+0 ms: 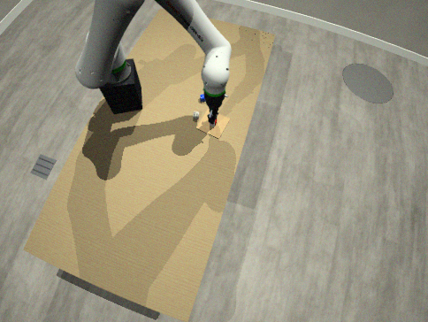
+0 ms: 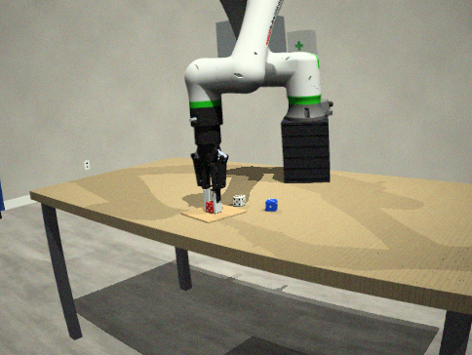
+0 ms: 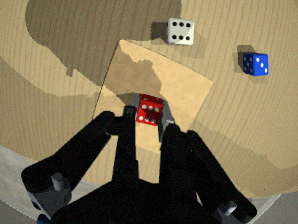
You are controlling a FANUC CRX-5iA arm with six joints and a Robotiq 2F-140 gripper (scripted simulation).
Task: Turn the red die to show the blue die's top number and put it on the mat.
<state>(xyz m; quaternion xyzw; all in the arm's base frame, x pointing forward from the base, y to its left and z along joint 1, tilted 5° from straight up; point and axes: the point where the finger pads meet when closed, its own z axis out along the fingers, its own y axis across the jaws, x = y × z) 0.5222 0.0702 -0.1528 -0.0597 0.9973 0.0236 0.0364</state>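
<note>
The red die is 2 cm below my hand. Also, from my hand: blue die 12 cm behind, 12 cm to the left, 2 cm below; tan mat 4 cm below; white die 11 cm behind, 2 cm below.
</note>
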